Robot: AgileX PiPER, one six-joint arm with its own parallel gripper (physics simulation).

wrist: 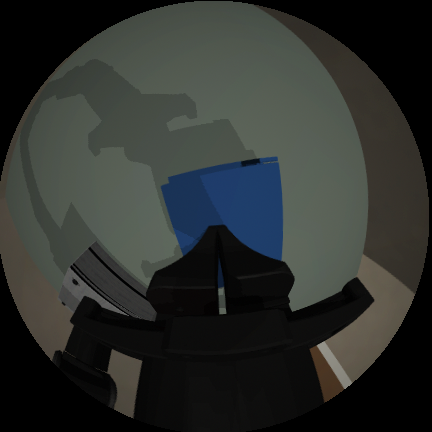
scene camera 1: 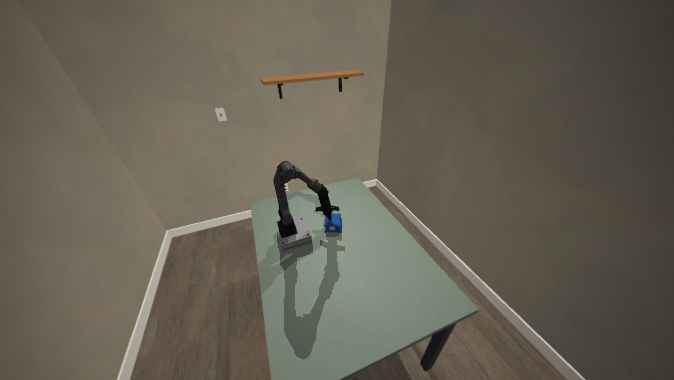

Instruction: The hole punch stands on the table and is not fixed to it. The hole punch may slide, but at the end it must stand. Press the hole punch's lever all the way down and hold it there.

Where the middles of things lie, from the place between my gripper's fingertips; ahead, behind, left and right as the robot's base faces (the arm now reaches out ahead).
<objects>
I see my gripper 2 cm above the blue lever (wrist: pixel 248 200), 1 cm to the left of it and 1 cm short of it.
</objects>
